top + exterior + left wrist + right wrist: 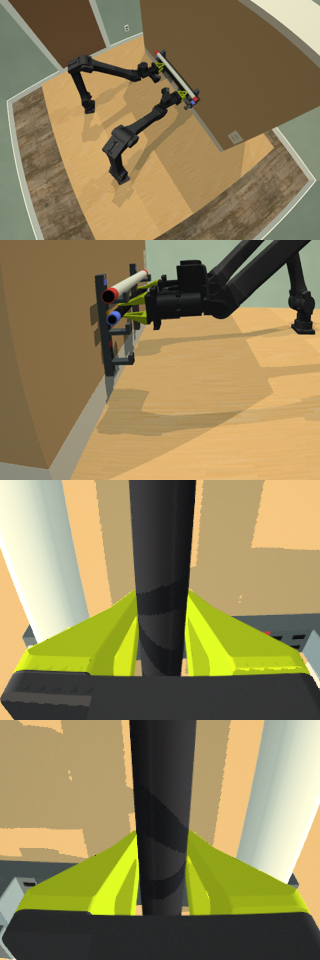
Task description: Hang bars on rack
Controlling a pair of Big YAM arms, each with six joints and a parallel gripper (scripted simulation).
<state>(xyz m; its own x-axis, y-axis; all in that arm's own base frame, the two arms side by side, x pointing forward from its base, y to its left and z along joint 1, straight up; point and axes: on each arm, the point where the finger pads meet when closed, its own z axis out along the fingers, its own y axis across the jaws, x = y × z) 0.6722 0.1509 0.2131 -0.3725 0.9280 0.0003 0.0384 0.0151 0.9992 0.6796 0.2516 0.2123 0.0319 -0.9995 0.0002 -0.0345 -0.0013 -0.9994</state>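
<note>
My right gripper is now 150 mm to the right of the black bar. The rest, counted from my right hand: grey baseboard (40 mm ahead, 120 mm to the left, 180 mm below); then brown wall (190 mm ahead, 120 mm to the left, 240 mm above).
My left hand is 15 cm to the left of the black bar. Also, from my left hand: grey baseboard: 18 cm to the right, 18 cm below, 4 cm ahead; brown wall: 24 cm above, 19 cm ahead, 18 cm to the right.
</note>
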